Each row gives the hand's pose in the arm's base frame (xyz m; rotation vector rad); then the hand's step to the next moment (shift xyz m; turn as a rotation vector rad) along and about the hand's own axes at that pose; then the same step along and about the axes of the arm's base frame.
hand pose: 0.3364 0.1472 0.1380 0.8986 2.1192 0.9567
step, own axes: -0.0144 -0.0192 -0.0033 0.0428 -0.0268 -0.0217
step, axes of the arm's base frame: -0.0005 -0.0221 -0.0099 -0.0492 0.0120 -0.0214
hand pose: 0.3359 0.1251 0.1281 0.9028 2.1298 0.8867
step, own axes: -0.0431 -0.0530 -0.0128 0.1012 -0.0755 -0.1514
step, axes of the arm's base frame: -0.0040 -0.0661 -0.0211 -0.1968 -0.0105 -0.0040
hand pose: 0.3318 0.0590 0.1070 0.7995 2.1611 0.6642
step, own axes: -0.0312 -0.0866 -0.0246 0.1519 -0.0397 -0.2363
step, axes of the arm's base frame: -0.0309 -0.0856 -0.0282 -0.2778 0.0319 0.0480
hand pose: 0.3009 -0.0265 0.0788 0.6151 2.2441 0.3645
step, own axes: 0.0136 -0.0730 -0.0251 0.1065 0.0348 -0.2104
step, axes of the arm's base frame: -0.0497 -0.0559 -0.0234 -0.2083 0.0722 0.0907
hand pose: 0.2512 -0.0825 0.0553 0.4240 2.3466 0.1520
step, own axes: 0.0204 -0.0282 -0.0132 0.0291 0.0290 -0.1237
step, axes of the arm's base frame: -0.0302 -0.0193 -0.0102 -0.0976 0.0389 0.0772
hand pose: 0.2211 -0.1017 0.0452 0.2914 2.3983 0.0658
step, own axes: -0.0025 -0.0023 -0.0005 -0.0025 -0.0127 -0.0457
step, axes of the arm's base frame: 0.0010 -0.0028 0.0017 -0.0309 -0.0114 0.0342
